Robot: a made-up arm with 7 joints.
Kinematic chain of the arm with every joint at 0, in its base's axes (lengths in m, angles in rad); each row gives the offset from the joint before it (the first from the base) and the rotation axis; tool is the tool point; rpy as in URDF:
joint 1: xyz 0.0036 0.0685 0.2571 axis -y
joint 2: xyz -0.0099 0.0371 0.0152 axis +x
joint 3: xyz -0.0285 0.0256 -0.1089 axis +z
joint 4: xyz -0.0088 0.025 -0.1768 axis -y
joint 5: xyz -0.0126 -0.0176 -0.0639 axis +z
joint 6: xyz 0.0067 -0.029 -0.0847 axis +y
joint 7: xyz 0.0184 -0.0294 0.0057 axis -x
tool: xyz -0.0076 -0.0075 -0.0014 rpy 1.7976 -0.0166 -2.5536
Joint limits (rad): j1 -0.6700..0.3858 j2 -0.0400..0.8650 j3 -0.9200..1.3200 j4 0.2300..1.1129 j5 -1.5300..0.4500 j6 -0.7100..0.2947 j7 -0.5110..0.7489
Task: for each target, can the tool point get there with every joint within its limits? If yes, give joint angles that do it. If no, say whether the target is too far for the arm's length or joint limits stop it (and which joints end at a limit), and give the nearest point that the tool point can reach.
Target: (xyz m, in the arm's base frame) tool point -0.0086 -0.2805 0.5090
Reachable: no: joint limits stop it (at a limit: joint 1, joint 2, joint 3, joint 4, joint 5, joint 6) | nearest point -0.1753 -0.0149 0.0168 | short by 0.584 m
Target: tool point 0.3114 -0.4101 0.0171
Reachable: no: too far | nearest point 0.1378 -0.0158 -0.0175 | short by 0.432 m
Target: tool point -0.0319 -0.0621 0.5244
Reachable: no: joint limits stop it (at a limit: joint 1, joint 2, joint 3, joint 4, joint 5, joint 7) | nearest point -0.1783 -0.0105 0.0192 | short by 0.529 m
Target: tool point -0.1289 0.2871 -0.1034
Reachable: yes | joints -0.3062 0.4529 0.8391 0.3763 -1.0037 -0.4798 -0.0238
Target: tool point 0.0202 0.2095 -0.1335
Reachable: yes | joints -0.0629 0.2603 0.4176 0.6763 -0.4918 0.0978 -0.0978
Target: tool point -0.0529 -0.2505 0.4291
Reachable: no: joint limits stop it (at a limit: joint 1, joint 2, joint 3, joint 4, joint 5, joint 6) | nearest point -0.1754 -0.0151 0.0167 | short by 0.490 m
